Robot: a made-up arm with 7 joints. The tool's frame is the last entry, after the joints. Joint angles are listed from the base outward.
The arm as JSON. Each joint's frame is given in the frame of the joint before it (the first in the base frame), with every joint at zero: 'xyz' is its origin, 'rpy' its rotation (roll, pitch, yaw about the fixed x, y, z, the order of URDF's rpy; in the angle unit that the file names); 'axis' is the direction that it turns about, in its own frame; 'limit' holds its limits. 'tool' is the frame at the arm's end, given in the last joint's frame.
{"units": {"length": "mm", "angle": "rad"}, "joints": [
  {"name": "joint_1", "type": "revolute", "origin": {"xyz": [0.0, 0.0, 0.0], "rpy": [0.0, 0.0, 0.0]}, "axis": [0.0, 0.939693, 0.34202], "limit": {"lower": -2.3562, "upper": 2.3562}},
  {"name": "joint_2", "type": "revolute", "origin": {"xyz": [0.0, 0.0, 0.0], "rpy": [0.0, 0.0, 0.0]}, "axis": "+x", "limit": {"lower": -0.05, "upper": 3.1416}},
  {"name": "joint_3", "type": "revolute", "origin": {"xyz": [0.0, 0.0, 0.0], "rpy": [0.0, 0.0, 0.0]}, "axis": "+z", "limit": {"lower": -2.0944, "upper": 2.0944}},
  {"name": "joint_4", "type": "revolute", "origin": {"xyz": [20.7, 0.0, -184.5], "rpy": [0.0, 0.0, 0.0]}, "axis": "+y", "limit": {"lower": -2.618, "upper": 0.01}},
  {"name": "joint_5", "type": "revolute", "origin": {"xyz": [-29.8, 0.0, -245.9], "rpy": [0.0, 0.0, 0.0]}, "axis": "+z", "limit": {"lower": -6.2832, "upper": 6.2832}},
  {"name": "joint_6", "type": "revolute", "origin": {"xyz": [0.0, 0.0, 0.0], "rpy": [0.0, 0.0, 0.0]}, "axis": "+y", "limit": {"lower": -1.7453, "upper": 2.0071}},
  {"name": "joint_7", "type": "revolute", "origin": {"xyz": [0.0, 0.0, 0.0], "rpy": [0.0, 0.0, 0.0]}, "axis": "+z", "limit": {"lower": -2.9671, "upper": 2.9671}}
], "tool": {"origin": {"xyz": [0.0, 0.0, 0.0], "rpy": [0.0, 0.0, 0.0]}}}
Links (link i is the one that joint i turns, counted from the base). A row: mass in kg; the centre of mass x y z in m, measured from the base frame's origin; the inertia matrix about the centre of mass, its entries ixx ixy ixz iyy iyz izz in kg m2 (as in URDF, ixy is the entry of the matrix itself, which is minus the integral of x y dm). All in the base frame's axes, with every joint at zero. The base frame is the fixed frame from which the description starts. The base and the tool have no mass.
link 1: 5.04; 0.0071 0.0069 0.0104; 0.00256 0 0 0.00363 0.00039 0.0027
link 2: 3.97; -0.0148 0.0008 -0.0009; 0.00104 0 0 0.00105 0 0.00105
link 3: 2.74; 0.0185 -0.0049 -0.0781; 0.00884 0 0.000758 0.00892 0 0.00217
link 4: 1.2; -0.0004 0.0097 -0.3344; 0.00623 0 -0.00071 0.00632 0 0.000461
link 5: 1.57; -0.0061 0.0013 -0.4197; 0.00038 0 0 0.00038 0 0.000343
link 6: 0.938; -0.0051 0.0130 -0.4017; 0.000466 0 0 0.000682 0 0.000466
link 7: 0.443; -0.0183 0.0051 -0.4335; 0.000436 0 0 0.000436 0 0.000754
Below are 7 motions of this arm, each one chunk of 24 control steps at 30 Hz.
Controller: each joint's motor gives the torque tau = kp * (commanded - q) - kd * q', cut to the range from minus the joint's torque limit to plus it. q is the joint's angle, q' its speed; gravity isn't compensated. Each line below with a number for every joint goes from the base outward.
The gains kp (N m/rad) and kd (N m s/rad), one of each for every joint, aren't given. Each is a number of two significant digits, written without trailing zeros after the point. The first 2 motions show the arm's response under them.
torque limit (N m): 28 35 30 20 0.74 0.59 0.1
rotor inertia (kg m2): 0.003 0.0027 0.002 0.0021 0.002 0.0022 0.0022
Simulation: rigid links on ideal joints. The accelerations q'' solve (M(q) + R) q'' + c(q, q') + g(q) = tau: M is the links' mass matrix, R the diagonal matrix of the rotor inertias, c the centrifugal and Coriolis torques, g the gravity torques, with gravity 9.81 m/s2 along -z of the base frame. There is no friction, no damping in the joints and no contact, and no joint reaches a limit. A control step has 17 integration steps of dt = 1/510 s. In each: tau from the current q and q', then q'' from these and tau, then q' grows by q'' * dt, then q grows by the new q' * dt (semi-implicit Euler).
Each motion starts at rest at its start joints. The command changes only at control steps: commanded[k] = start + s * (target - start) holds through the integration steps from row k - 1 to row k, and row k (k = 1, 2, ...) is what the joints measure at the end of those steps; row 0 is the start. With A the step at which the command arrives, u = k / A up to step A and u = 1 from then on. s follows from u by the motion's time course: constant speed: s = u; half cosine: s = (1 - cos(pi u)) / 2; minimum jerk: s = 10 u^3 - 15 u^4 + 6 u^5; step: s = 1 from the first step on.
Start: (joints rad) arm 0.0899 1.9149 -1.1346 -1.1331 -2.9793 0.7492 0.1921
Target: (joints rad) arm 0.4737 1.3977 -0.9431 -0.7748 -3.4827 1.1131 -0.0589
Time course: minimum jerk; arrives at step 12
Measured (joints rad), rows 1 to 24:
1: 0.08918 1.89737 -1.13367 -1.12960 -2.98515 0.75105 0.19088
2: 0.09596 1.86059 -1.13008 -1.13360 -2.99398 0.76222 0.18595
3: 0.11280 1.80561 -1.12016 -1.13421 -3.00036 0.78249 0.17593
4: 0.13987 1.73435 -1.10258 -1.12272 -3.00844 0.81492 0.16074
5: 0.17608 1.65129 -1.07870 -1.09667 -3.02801 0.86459 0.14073
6: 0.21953 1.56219 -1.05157 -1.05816 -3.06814 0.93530 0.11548
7: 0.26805 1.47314 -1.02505 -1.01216 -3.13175 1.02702 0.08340
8: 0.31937 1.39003 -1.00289 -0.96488 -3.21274 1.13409 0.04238
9: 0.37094 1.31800 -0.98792 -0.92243 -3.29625 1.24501 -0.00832
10: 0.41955 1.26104 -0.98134 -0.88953 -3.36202 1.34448 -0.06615
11: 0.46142 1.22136 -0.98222 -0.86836 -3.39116 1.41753 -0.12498
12: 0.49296 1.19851 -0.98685 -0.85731 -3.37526 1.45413 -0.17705
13: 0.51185 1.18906 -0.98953 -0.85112 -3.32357 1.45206 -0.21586
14: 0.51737 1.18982 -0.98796 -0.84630 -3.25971 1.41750 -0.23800
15: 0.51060 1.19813 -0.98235 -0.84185 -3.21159 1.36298 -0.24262
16: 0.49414 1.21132 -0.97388 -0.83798 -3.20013 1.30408 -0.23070
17: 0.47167 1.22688 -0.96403 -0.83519 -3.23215 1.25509 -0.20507
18: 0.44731 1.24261 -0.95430 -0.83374 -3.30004 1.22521 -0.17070
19: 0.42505 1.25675 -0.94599 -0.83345 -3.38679 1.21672 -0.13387
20: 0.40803 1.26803 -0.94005 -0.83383 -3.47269 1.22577 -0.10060
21: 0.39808 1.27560 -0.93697 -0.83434 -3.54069 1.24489 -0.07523
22: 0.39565 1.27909 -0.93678 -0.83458 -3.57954 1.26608 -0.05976
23: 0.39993 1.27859 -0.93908 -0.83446 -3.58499 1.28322 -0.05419
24: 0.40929 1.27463 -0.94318 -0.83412 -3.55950 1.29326 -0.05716
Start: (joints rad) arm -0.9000 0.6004 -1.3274 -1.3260 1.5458 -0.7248 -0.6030
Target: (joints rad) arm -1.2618 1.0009 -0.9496 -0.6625 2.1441 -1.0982 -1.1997
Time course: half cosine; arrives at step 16
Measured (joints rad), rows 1 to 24:
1: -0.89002 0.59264 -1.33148 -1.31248 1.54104 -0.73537 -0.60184
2: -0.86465 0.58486 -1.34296 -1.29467 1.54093 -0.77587 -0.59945
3: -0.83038 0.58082 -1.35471 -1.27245 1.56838 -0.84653 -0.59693
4: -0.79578 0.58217 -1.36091 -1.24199 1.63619 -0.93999 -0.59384
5: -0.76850 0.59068 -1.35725 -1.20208 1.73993 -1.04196 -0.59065
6: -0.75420 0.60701 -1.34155 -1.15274 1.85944 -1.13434 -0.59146
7: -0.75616 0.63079 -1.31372 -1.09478 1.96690 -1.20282 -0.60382
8: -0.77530 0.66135 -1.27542 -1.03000 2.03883 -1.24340 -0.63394
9: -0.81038 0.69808 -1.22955 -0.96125 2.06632 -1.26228 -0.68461
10: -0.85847 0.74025 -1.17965 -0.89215 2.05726 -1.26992 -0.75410
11: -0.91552 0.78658 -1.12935 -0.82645 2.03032 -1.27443 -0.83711
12: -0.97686 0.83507 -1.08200 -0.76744 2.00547 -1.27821 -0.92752
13: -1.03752 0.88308 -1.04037 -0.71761 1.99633 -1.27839 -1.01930
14: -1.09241 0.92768 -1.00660 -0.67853 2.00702 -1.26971 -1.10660
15: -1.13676 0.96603 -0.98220 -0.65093 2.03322 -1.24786 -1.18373
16: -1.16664 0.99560 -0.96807 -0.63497 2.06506 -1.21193 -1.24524
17: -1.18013 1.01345 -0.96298 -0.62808 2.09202 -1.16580 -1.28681
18: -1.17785 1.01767 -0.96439 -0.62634 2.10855 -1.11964 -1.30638
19: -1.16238 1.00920 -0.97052 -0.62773 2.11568 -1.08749 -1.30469
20: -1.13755 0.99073 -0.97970 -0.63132 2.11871 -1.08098 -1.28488
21: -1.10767 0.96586 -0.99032 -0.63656 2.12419 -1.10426 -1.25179
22: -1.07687 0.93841 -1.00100 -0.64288 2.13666 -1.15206 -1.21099
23: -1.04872 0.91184 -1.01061 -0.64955 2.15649 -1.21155 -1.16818
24: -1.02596 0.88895 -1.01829 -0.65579 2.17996 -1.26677 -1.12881
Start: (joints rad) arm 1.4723 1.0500 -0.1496 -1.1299 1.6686 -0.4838 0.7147
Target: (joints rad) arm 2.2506 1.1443 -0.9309 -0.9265 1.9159 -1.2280 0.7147
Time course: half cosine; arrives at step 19
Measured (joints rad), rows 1 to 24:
1: 1.45543 1.04220 -0.15633 -1.12665 1.66479 -0.49047 0.71117
2: 1.42910 1.03072 -0.17187 -1.13913 1.66386 -0.52057 0.70300
3: 1.40170 1.01991 -0.19487 -1.16096 1.67597 -0.57508 0.69690
4: 1.37989 1.01216 -0.22359 -1.18315 1.70579 -0.65010 0.69940
5: 1.37025 1.00918 -0.25692 -1.19973 1.75285 -0.73898 0.71496
6: 1.37739 1.01127 -0.29484 -1.20703 1.81214 -0.83373 0.74457
7: 1.40330 1.01732 -0.33813 -1.20349 1.87530 -0.92719 0.78512
8: 1.44760 1.02533 -0.38768 -1.18961 1.93239 -1.01482 0.82975
9: 1.50810 1.03319 -0.44369 -1.16767 1.97451 -1.09515 0.86941
10: 1.58149 1.03934 -0.50528 -1.14094 1.99657 -1.16847 0.89534
11: 1.66384 1.04320 -0.57057 -1.11276 1.99888 -1.23466 0.90151
12: 1.75099 1.04505 -0.63694 -1.08579 1.98693 -1.29139 0.88625
13: 1.83883 1.04584 -0.70155 -1.06164 1.96937 -1.33402 0.85273
14: 1.92351 1.04677 -0.76166 -1.04096 1.95519 -1.35732 0.80785
15: 2.00159 1.04895 -0.81491 -1.02370 1.95094 -1.35805 0.76008
16: 2.07010 1.05311 -0.85937 -1.00945 1.95882 -1.33680 0.71714
17: 2.12660 1.05950 -0.89360 -0.99773 1.97622 -1.29836 0.68431
18: 2.16911 1.06788 -0.91653 -0.98816 1.99692 -1.25055 0.66405
19: 2.19613 1.07759 -0.92747 -0.98061 2.01337 -1.20201 0.65639
20: 2.20614 1.08822 -0.92840 -0.97530 2.02039 -1.16111 0.65999
21: 2.19901 1.09937 -0.92269 -0.97258 2.01691 -1.13471 0.67304
22: 2.17723 1.11018 -0.91239 -0.97278 2.00541 -1.12626 0.69330
23: 2.14489 1.11974 -0.89933 -0.97603 1.99101 -1.13529 0.71841
24: 2.10691 1.12734 -0.88528 -0.98209 1.97971 -1.15808 0.74624

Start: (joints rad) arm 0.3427 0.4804 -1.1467 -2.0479 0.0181 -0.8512 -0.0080
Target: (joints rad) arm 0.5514 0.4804 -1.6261 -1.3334 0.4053 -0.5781 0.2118
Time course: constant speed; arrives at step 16
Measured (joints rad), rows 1 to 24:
1: 0.33419 0.47548 -1.15420 -2.01450 0.01558 -0.85608 -0.01017
2: 0.32917 0.47389 -1.16944 -1.95205 0.02330 -0.88939 -0.01306
3: 0.33526 0.48113 -1.19172 -1.88436 0.05154 -0.94771 -0.01395
4: 0.35017 0.49441 -1.22030 -1.81955 0.10023 -1.00975 -0.00973
5: 0.36961 0.50903 -1.25340 -1.75956 0.16178 -1.05307 0.00178
6: 0.39007 0.52151 -1.28874 -1.70509 0.22529 -1.06418 0.02064
7: 0.40912 0.52995 -1.32424 -1.65641 0.28026 -1.04162 0.04519
8: 0.42518 0.53365 -1.35835 -1.61302 0.31952 -0.99398 0.07315
9: 0.43736 0.53270 -1.39016 -1.57378 0.34081 -0.93501 0.10219
10: 0.44551 0.52782 -1.41935 -1.53720 0.34665 -0.87825 0.12987
11: 0.45008 0.52019 -1.44615 -1.50183 0.34274 -0.83305 0.15365
12: 0.45211 0.51117 -1.47123 -1.46644 0.33578 -0.80310 0.17122
13: 0.45290 0.50207 -1.49553 -1.43014 0.33145 -0.78700 0.18132
14: 0.45379 0.49397 -1.51997 -1.39233 0.33328 -0.78019 0.18418
15: 0.45590 0.48753 -1.54533 -1.35275 0.34249 -0.77702 0.18150
16: 0.45996 0.48305 -1.57208 -1.31145 0.35852 -0.77246 0.17598
17: 0.47234 0.48852 -1.58742 -1.28592 0.37971 -0.77191 0.17083
18: 0.48475 0.49920 -1.59649 -1.27339 0.40567 -0.77341 0.16835
19: 0.49330 0.50876 -1.60146 -1.26696 0.43062 -0.77318 0.17009
20: 0.49674 0.51456 -1.60300 -1.26420 0.44802 -0.77007 0.17601
21: 0.49514 0.51597 -1.60166 -1.26423 0.45341 -0.76447 0.18464
22: 0.48944 0.51344 -1.59816 -1.26641 0.44583 -0.75758 0.19356
23: 0.48107 0.50805 -1.59334 -1.27004 0.42786 -0.75079 0.20014
24: 0.47171 0.50116 -1.58814 -1.27440 0.40438 -0.74522 0.20218

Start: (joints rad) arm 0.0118 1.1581 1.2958 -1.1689 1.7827 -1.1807 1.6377
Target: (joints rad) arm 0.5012 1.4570 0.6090 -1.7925 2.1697 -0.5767 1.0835
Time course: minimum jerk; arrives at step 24
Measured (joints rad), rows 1 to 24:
1: 0.01278 1.14203 1.29419 -1.17100 1.78347 -1.17744 1.64202
2: 0.01856 1.11182 1.28519 -1.15903 1.78583 -1.16268 1.65558
3: 0.02906 1.07327 1.27061 -1.13783 1.77723 -1.14154 1.67086
4: 0.04494 1.03105 1.25121 -1.11600 1.75140 -1.11989 1.67994
5: 0.06650 0.99066 1.22622 -1.10009 1.71240 -1.09985 1.67661
6: 0.09345 0.95748 1.19484 -1.09460 1.67210 -1.08011 1.65661
7: 0.12522 0.93620 1.15715 -1.10216 1.64475 -1.05782 1.61826
8: 0.16103 0.93031 1.11416 -1.12384 1.64133 -1.03071 1.56279
9: 0.19967 0.94171 1.06754 -1.15936 1.66563 -0.99828 1.49429
10: 0.23922 0.97037 1.01906 -1.20735 1.71361 -0.96153 1.41899
11: 0.27694 1.01415 0.96990 -1.26571 1.77616 -0.92215 1.34402
12: 0.31007 1.06905 0.92006 -1.33206 1.84368 -0.88221 1.27589
13: 0.33724 1.13003 0.86871 -1.40416 1.90988 -0.84478 1.21923
14: 0.35970 1.19185 0.81564 -1.47971 1.97289 -0.81402 1.17610
15: 0.38073 1.24964 0.76232 -1.55553 2.03343 -0.79352 1.14618
16: 0.40358 1.29909 0.71106 -1.62710 2.09194 -0.78390 1.12740
17: 0.43011 1.33697 0.66332 -1.68926 2.14673 -0.78218 1.11663
18: 0.46055 1.36184 0.61943 -1.73773 2.19367 -0.78327 1.10998
19: 0.49380 1.37425 0.57963 -1.77039 2.22728 -0.78229 1.10318
20: 0.52771 1.37622 0.54491 -1.78775 2.24291 -0.77623 1.09224
21: 0.55947 1.37073 0.51682 -1.79251 2.23928 -0.76451 1.07429
22: 0.58628 1.36104 0.49678 -1.78858 2.21982 -0.74864 1.04834
23: 0.60592 1.35037 0.48534 -1.78004 2.19189 -0.73134 1.01555
24: 0.61734 1.34156 0.48178 -1.77051 2.16414 -0.71554 0.97906

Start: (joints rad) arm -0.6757 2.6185 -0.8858 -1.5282 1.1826 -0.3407 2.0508
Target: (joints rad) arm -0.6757 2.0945 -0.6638 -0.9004 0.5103 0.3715 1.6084
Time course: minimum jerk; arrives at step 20
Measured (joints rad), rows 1 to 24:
1: -0.68289 2.61168 -0.89811 -1.53981 1.18025 -0.33901 2.04904
2: -0.67577 2.59216 -0.91687 -1.55182 1.18167 -0.34187 2.04568
3: -0.65779 2.55941 -0.93245 -1.55836 1.18566 -0.35339 2.03824
4: -0.63637 2.51710 -0.94151 -1.55887 1.18817 -0.37125 2.02576
5: -0.61627 2.46925 -0.94310 -1.55109 1.18426 -0.38725 2.00915
6: -0.60013 2.41913 -0.93764 -1.53225 1.16916 -0.39083 1.98997
7: -0.58908 2.36907 -0.92609 -1.50053 1.13859 -0.37285 1.96937
8: -0.58317 2.32050 -0.90945 -1.45593 1.08908 -0.32822 1.94760
9: -0.58187 2.27422 -0.88875 -1.40033 1.01891 -0.25682 1.92395
10: -0.58426 2.23063 -0.86516 -1.33700 0.92946 -0.16310 1.89695
11: -0.58916 2.18990 -0.84003 -1.26984 0.82607 -0.05495 1.86495
12: -0.59524 2.15203 -0.81497 -1.20268 0.71747 0.05771 1.82677
13: -0.60108 2.11687 -0.79167 -1.13880 0.61390 0.16433 1.78252
14: -0.60541 2.08423 -0.77167 -1.08087 0.52467 0.25534 1.73398
15: -0.60731 2.05397 -0.75607 -1.03093 0.45592 0.32390 1.68454
16: -0.60645 2.02617 -0.74529 -0.99064 0.40943 0.36718 1.63859
17: -0.60309 2.00117 -0.73908 -0.96111 0.38288 0.38671 1.60069
18: -0.59801 1.97941 -0.73670 -0.94262 0.37138 0.38754 1.57460
19: -0.59224 1.96126 -0.73705 -0.93425 0.36931 0.37683 1.56255
20: -0.58683 1.94664 -0.73873 -0.93353 0.37162 0.36222 1.56475
21: -0.58257 1.93496 -0.74028 -0.93682 0.37442 0.35047 1.57937
22: -0.57971 1.92612 -0.74122 -0.94115 0.37583 0.34596 1.60293
23: -0.57808 1.92028 -0.74161 -0.94467 0.37546 0.34968 1.63091
24: -0.57745 1.91743 -0.74152 -0.94655 0.37365 0.35948 1.65847

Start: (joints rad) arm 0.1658 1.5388 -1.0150 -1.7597 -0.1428 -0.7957 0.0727
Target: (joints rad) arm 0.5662 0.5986 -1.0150 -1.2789 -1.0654 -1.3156 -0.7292
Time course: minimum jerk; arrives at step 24
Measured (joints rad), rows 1 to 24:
1: 0.16418 1.51880 -1.01819 -1.74419 -0.14193 -0.80763 0.07269
2: 0.16848 1.49028 -1.02554 -1.73307 -0.12778 -0.85828 0.07493
3: 0.17987 1.46309 -1.03474 -1.73190 -0.10616 -0.93442 0.08158
4: 0.19546 1.43513 -1.04341 -1.73116 -0.08931 -1.01268 0.09249
5: 0.21285 1.40498 -1.04969 -1.72444 -0.08551 -1.07674 0.10488
6: 0.23053 1.37216 -1.05253 -1.70950 -0.09899 -1.11932 0.11400
7: 0.24775 1.33613 -1.05168 -1.68649 -0.13130 -1.14087 0.11443
8: 0.26442 1.29604 -1.04760 -1.65667 -0.18182 -1.14752 0.10135
9: 0.28092 1.25094 -1.04126 -1.62183 -0.24788 -1.14862 0.07153
10: 0.29795 1.20017 -1.03391 -1.58380 -0.32499 -1.15388 0.02391
11: 0.31635 1.14359 -1.02679 -1.54424 -0.40766 -1.17096 -0.04015
12: 0.33685 1.08167 -1.02098 -1.50444 -0.49045 -1.20384 -0.11705
13: 0.35991 1.01561 -1.01721 -1.46543 -0.56900 -1.25230 -0.20148
14: 0.38563 0.94718 -1.01580 -1.42804 -0.64056 -1.31244 -0.28740
15: 0.41359 0.87858 -1.01664 -1.39302 -0.70407 -1.37783 -0.36904
16: 0.44289 0.81221 -1.01931 -1.36106 -0.75982 -1.44113 -0.44191
17: 0.47219 0.75041 -1.02316 -1.33279 -0.80888 -1.49574 -0.50322
18: 0.49979 0.69530 -1.02739 -1.30872 -0.85248 -1.53706 -0.55197
19: 0.52390 0.64856 -1.03121 -1.28916 -0.89144 -1.56313 -0.58848
20: 0.54285 0.61133 -1.03385 -1.27418 -0.92574 -1.57463 -0.61396
21: 0.55545 0.58415 -1.03476 -1.26356 -0.95456 -1.57429 -0.63005
22: 0.56120 0.56686 -1.03356 -1.25676 -0.97646 -1.56596 -0.63847
23: 0.56045 0.55859 -1.03017 -1.25293 -0.99009 -1.55365 -0.64093
24: 0.55439 0.55763 -1.02469 -1.25082 -0.99491 -1.54079 -0.63917

